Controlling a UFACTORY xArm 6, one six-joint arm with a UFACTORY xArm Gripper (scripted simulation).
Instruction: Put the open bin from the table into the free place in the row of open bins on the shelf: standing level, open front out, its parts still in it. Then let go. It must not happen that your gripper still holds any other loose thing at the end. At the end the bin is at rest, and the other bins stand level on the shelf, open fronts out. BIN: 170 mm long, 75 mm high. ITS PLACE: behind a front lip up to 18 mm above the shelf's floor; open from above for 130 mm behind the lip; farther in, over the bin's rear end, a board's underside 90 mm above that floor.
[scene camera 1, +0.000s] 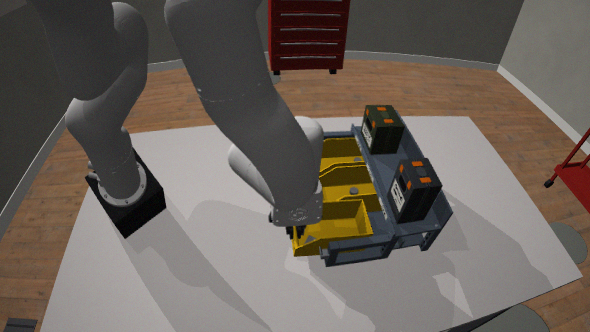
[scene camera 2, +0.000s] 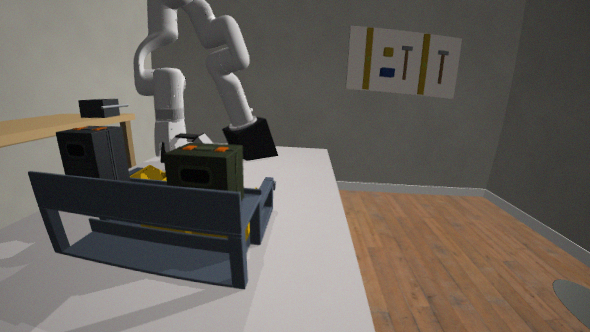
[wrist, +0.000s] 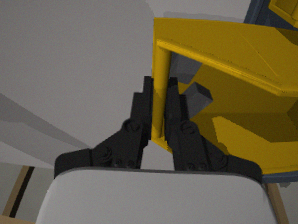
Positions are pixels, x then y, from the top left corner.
my gripper: scene camera 1 294, 233; scene camera 2 176, 177; wrist 159, 90
